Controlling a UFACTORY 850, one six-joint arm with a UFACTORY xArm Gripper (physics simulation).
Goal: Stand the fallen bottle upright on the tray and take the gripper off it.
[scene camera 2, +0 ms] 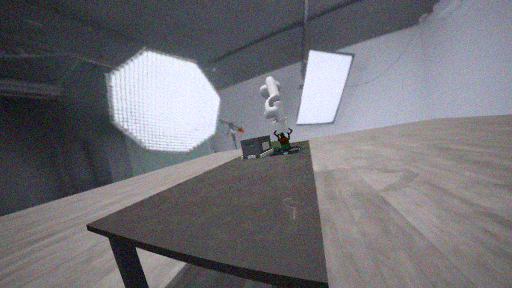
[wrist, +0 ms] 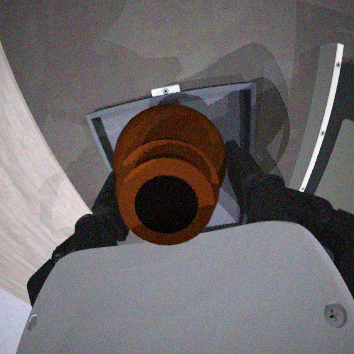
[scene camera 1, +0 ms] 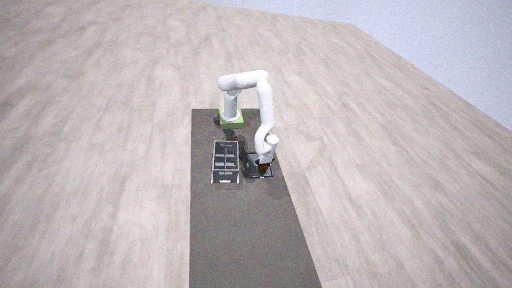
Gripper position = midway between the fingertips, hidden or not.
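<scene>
A brown bottle (wrist: 169,160) can be seen, and so can the gripper (wrist: 174,172).
</scene>
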